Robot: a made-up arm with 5 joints.
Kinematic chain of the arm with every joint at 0, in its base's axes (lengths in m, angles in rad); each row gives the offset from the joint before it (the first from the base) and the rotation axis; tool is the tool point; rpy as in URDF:
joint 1: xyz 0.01 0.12 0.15 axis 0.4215 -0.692 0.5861
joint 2: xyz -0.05 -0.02 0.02 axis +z
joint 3: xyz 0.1 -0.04 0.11 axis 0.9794 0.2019 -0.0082
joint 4: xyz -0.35 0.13 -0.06 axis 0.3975 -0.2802 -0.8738
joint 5: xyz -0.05 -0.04 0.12 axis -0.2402 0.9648 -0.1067
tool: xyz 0.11 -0.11 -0.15 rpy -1.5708 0 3.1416
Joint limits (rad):
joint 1: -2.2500..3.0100
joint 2: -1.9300..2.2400
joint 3: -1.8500..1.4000
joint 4: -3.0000..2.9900
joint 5: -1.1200..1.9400
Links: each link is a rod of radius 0.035 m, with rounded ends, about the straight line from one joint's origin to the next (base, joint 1, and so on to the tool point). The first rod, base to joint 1, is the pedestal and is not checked.
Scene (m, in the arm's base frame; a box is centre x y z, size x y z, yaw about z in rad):
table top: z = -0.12
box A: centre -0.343 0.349 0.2 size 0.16 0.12 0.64 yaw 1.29
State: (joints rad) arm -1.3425 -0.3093 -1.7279 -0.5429 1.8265
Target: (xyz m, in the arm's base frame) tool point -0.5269 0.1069 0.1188
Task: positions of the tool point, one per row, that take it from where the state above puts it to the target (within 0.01 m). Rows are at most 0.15 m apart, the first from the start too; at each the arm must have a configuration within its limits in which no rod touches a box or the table.
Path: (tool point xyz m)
1: -0.0471 0.4050 0.4250
2: -0.0889 0.3205 0.4641
3: -0.1142 0.2326 0.4788
4: -0.1224 0.1503 0.4737
5: -0.1156 0.0803 0.4551
6: -0.1938 0.0627 0.4561
7: -0.2813 0.0490 0.4322
8: -0.3675 0.0431 0.3808
9: -0.4419 0.0490 0.3053
10: -0.4964 0.0698 0.2141
11: -0.5269 0.1069 0.1188

